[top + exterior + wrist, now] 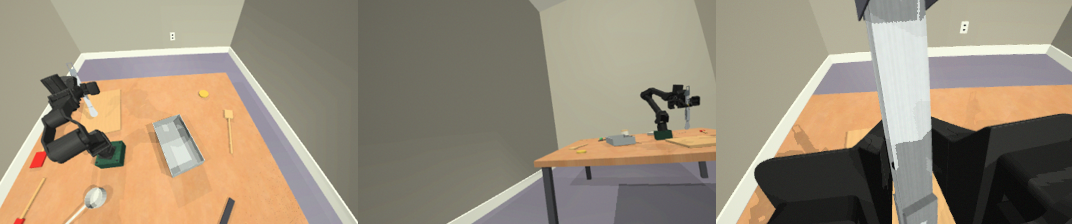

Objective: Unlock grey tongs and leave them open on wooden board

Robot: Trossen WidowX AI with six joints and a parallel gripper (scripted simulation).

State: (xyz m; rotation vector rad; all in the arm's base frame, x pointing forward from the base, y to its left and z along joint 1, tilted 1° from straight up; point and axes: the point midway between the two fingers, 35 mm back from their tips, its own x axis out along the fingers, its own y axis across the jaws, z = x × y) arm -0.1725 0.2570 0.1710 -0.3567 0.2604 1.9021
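The wooden board is 22 cm below my gripper tip. The rest, counted from my gripper tip: black bar 69 cm ahead, 59 cm to the right, 22 cm below; roasting tin 51 cm ahead, 20 cm below, 19 cm to the right.
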